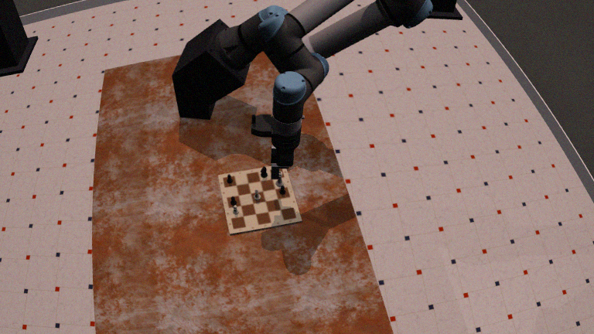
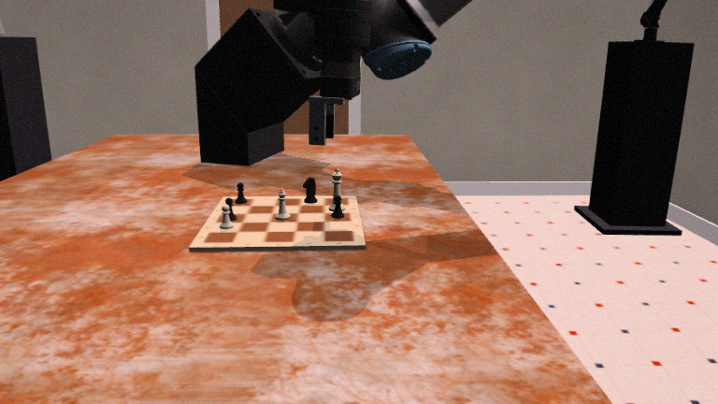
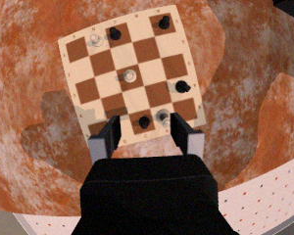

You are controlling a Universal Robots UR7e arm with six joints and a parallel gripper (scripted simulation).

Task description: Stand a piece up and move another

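Right now my hand is 30 mm past the white queen, 20 mm to the right of it and 100 mm above it. The rest, counted from my hand: black knight 60 mm behind, 30 mm to the right, 110 mm below; chessboard 20 mm ahead, 50 mm to the right, 130 mm below; white bishop 20 mm ahead, 60 mm to the right, 110 mm below.
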